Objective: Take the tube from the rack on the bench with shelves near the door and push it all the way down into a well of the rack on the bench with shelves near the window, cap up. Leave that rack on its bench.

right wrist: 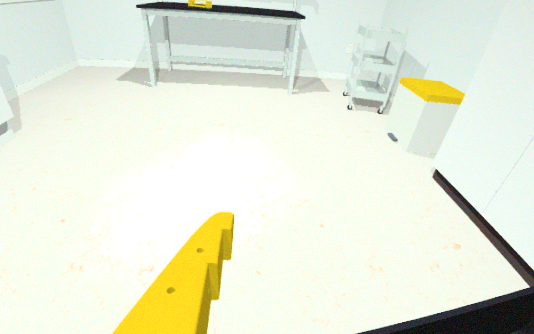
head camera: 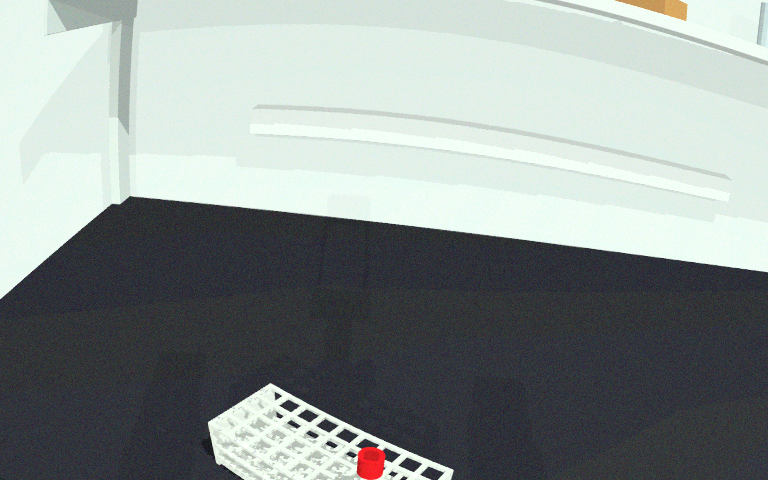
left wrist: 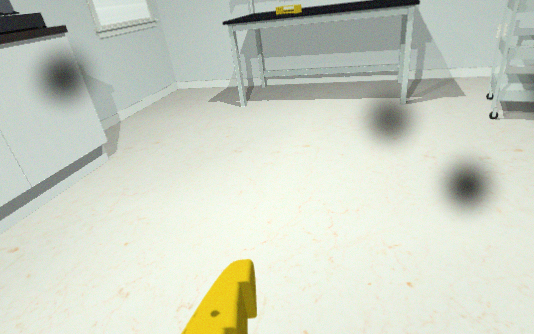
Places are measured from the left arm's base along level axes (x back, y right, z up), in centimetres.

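Pixels of known places: left hand at its tool point: (left wrist: 253, 279); right hand at its tool point: (right wrist: 233, 230).
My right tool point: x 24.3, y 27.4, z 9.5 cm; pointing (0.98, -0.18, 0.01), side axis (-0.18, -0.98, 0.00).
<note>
Behind a point stands the place of what it marks.
A white grid rack (head camera: 218, 438) {x -41.5, y 4.7, z 2.3 cm} stands on a black bench top (head camera: 396, 316) {x -72.9, y 22.0, z -1.3 cm} at the bottom of the head view, its lower part cut off by the frame. A red-capped tube (head camera: 370, 463) {x -32.3, y 18.2, z 10.6 cm} stands in it toward its right end, cap up, its body hidden. A yellow rack (left wrist: 289, 9) {x 306.4, y 29.3, z 1.7 cm} (right wrist: 200, 4) {x 309.2, y 29.9, z 0.1 cm} lies on a far black-topped bench (left wrist: 350, 9) {x 287.1, y -17.5, z -2.4 cm} (right wrist: 250, 11) {x 288.9, y -14.3, z -1.3 cm} in both wrist views. My left gripper (left wrist: 246, 277) shows one notched yellow jaw, so it is fully open, held over floor. My right gripper (right wrist: 226, 230) also shows one jaw and is fully open. Both are empty and away from the racks.
A shelf with an orange box (head camera: 651, 6) {x -83.2, y 57.3, z 46.0 cm} crosses the head view's top. A white cabinet (left wrist: 45, 115) {x 169.4, y 159.9, z -30.0 cm} stands left in the left wrist view. A wheeled cart (right wrist: 371, 90) {x 263.9, y -142.6, z -64.2 cm} and a yellow-topped bin (right wrist: 432, 92) {x 166.1, y -122.8, z -32.5 cm} stand right in the right wrist view, with a dark edge (right wrist: 475, 317) lower right.
</note>
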